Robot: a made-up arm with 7 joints. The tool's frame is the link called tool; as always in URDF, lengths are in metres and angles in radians. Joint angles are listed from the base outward. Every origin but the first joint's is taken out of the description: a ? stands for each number. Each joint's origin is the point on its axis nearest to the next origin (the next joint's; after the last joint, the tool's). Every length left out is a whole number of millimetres.
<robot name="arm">
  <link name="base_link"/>
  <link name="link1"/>
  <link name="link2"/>
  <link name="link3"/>
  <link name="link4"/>
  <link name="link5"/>
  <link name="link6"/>
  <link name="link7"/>
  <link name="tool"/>
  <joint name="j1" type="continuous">
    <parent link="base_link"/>
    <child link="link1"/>
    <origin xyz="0 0 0.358"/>
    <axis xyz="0 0 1"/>
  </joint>
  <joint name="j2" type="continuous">
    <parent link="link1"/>
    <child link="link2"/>
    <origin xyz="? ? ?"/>
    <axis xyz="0 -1 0"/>
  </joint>
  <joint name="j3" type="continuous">
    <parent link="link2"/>
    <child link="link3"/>
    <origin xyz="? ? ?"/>
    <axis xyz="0 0 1"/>
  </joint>
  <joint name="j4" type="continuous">
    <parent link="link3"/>
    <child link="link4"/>
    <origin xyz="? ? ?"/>
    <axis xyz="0 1 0"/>
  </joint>
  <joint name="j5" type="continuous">
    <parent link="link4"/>
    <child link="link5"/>
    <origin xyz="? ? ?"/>
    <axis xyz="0 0 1"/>
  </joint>
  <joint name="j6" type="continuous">
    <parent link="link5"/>
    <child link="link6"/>
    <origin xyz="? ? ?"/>
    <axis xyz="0 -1 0"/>
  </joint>
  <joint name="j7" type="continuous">
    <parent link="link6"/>
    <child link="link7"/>
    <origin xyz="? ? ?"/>
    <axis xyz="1 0 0"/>
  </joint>
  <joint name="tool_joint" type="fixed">
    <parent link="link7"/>
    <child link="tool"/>
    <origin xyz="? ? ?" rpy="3.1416 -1.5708 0"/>
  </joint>
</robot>
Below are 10 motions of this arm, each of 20 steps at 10 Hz.
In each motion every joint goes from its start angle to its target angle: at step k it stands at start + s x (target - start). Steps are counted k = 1, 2, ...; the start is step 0. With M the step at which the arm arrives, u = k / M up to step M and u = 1 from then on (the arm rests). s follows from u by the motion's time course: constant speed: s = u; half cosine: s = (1 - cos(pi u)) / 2; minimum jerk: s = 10 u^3 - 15 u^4 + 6 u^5.
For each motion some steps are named. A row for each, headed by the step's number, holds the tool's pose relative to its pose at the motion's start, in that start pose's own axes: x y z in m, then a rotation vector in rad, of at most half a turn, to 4 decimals.
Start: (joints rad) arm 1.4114 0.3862 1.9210 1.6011 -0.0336 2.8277 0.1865
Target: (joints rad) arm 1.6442 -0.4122 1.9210 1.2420 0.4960 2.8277 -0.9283
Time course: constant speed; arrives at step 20
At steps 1, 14, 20:
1: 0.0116 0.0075 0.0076 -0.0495 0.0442 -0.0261
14: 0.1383 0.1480 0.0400 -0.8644 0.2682 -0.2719
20: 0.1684 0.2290 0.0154 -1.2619 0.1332 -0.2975

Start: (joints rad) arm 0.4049 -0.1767 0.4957 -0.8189 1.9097 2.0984 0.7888
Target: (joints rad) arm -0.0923 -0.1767 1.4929 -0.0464 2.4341 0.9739 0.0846
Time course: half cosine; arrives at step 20
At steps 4, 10, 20:
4: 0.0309 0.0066 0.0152 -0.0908 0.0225 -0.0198
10: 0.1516 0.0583 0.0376 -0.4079 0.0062 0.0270
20: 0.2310 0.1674 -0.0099 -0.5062 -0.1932 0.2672

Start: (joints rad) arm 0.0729 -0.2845 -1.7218 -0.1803 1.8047 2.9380 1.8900
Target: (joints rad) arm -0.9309 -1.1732 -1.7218 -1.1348 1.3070 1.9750 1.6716
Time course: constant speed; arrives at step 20
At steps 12, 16, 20:
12: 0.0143 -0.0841 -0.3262 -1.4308 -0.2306 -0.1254
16: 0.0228 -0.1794 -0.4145 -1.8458 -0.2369 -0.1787
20: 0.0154 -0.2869 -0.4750 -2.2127 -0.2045 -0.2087

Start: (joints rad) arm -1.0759 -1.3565 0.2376 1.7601 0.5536 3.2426 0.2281
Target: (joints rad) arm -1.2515 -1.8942 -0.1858 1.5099 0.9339 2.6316 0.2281
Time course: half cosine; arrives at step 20
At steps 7, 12, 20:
7: -0.0135 0.0777 0.0085 -0.2237 -0.1119 -0.1321
12: -0.0186 0.1924 -0.0010 -0.5278 -0.2525 -0.2734
20: -0.0089 0.2939 -0.0295 -0.7864 -0.3633 -0.3606

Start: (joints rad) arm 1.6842 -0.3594 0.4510 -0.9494 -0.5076 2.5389 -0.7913
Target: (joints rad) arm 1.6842 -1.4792 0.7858 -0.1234 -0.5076 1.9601 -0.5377
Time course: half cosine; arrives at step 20
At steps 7, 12, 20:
7: -0.0555 -0.0956 -0.2404 0.5313 -0.4205 0.1104
12: -0.0350 -0.0465 -0.6343 1.1878 -1.1006 0.1851
20: 0.0946 0.1825 -0.9173 1.6556 -1.8158 0.1387

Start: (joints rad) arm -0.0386 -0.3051 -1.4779 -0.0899 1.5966 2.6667 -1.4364
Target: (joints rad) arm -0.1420 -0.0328 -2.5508 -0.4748 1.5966 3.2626 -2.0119
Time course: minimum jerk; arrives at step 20
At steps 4, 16, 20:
4: 0.0094 0.0040 0.0088 -0.0342 0.0762 -0.0444
16: 0.0578 0.0393 0.0428 -0.5896 1.0971 -0.4955
20: 0.0523 0.0423 0.0433 -0.6221 1.1543 -0.5098

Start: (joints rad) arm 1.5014 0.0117 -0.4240 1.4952 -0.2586 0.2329 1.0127
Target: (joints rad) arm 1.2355 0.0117 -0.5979 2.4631 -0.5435 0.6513 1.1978
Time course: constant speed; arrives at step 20
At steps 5, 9, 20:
5: 0.0013 0.0489 0.1301 -0.1739 -0.0174 0.0614
9: -0.0127 0.1053 0.2259 -0.3025 -0.0465 0.0982
20: -0.1328 0.3010 0.4218 -0.5889 -0.2096 0.1602

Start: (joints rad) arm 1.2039 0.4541 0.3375 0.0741 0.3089 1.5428 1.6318
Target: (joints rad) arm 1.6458 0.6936 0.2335 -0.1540 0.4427 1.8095 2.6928
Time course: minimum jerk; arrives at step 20
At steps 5, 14, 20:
5: 0.0008 -0.0313 -0.0106 0.0802 -0.0177 0.1543
14: 0.0636 -0.2326 -0.1323 0.6272 -0.3486 1.1936
20: 0.0888 -0.2684 -0.1697 0.7413 -0.4785 1.3982

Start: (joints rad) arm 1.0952 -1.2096 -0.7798 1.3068 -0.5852 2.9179 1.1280
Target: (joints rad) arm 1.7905 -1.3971 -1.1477 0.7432 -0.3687 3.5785 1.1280
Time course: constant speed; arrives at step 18
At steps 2, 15, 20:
2: 0.0152 -0.0271 0.0398 0.1590 0.0391 -0.0569
15: 0.0714 -0.3106 0.2502 1.3216 0.2561 -0.2968
20: 0.0728 -0.3988 0.2779 1.6153 0.2952 -0.3159

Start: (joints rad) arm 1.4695 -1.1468 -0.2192 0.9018 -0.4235 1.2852 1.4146
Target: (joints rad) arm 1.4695 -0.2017 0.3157 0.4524 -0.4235 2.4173 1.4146
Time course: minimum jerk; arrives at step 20
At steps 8, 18, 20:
8: 0.1285 -0.1369 -0.2637 0.7779 0.2009 0.1558
18: 0.2380 -0.0141 -0.8525 2.4119 0.7918 0.3544
20: 0.2377 -0.0100 -0.8585 2.4323 0.8005 0.3559

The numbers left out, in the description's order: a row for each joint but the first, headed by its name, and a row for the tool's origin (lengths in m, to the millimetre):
j2: 0 -0.061 0
j3: 0 0 0.265
j4: 0.013 0.057 0
j5: -0.03 0 0.488
j6: 0 -0.089 0
j7: 0.012 0 0.089
tool: 0 0 0

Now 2 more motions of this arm.
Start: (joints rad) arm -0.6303 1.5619 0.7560 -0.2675 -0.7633 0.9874 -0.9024
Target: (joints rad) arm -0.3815 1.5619 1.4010 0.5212 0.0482 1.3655 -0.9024
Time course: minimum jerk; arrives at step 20
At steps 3, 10, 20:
3: -0.0075 -0.0057 0.0082 0.0213 0.0139 0.0285
10: -0.0942 -0.1407 0.1058 0.3459 0.2379 0.6000
20: -0.0677 -0.2895 0.1021 0.6270 0.3966 1.2595

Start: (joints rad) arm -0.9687 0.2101 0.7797 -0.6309 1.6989 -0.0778 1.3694
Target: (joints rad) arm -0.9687 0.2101 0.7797 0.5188 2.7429 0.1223 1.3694
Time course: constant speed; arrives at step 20
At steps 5, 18, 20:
5: 0.1431 0.0662 0.0002 0.1754 -0.2435 0.2647
18: 0.3818 0.3733 0.0144 0.9138 -0.6808 0.9049
20: 0.3976 0.4308 0.0182 1.0591 -0.7163 0.9881

